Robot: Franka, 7 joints.
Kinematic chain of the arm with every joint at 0, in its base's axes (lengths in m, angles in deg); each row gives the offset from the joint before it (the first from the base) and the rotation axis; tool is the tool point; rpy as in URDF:
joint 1: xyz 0 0 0.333 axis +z
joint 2: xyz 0 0 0 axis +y
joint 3: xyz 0 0 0.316 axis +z
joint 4: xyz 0.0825 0 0 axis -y
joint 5: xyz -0.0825 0 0.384 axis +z
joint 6: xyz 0 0 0 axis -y
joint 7: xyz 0.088 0 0 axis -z
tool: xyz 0 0 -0.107 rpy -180 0 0
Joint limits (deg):
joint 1: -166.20..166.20
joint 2: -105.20..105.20
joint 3: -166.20..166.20
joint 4: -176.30..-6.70
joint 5: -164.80..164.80
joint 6: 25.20..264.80
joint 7: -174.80..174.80
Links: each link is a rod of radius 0.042 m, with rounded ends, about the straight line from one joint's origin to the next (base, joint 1, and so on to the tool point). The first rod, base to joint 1, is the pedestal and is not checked.
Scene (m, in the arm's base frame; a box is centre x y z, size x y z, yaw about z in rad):
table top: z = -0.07
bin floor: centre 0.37 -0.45 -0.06 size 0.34 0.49 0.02 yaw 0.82
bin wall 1: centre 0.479 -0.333 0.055 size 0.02 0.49 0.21 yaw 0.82
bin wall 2: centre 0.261 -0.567 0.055 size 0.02 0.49 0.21 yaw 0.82
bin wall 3: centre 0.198 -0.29 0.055 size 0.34 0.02 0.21 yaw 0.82
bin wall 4: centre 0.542 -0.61 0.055 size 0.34 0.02 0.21 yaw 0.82
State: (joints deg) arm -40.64 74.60 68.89 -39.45 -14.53 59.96 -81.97
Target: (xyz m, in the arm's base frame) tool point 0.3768 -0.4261 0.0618
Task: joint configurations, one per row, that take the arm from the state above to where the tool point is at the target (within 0.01 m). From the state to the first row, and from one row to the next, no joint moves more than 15 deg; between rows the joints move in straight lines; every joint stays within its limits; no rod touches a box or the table.
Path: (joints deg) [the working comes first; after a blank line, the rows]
Joints at the target: -73.68 84.54 43.77 -54.34 -19.83 38.71 -81.97
Straight joint move there: touches bin wall 1.

1: -53.52 70.82 63.26 -48.40 -14.82 48.37 -81.97
2: -66.39 67.04 57.63 -57.34 -15.10 36.79 -81.97
3: -79.27 63.26 52.00 -66.29 -15.39 25.20 -81.97
4: -76.47 73.90 47.89 -60.31 -17.61 31.96 -81.97
5: -73.68 84.54 43.77 -54.34 -19.83 38.71 -81.97

